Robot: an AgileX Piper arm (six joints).
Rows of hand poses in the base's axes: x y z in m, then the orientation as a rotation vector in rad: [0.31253 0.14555 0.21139 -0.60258 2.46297 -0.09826]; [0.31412 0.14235 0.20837 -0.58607 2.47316 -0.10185]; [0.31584 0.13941 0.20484 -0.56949 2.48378 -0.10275]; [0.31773 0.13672 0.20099 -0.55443 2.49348 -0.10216]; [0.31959 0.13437 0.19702 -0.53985 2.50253 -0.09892]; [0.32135 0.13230 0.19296 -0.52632 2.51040 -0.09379]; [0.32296 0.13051 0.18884 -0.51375 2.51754 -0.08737]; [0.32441 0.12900 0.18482 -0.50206 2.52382 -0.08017]
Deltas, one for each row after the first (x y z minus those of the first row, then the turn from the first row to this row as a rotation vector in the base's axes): [0.00159 -0.00320 -0.00302 0.00033 0.00586 -0.01422]; [0.00331 -0.00614 -0.00655 0.00248 0.01260 -0.02793]; [0.00520 -0.00883 -0.01040 0.00538 0.01906 -0.04005]; [0.00706 -0.01118 -0.01437 0.01008 0.02544 -0.05109]; [0.00882 -0.01325 -0.01843 0.01597 0.03123 -0.06074]; [0.01043 -0.01504 -0.02255 0.02260 0.03673 -0.06929]; [0.01188 -0.01655 -0.02657 0.02965 0.04175 -0.07689]
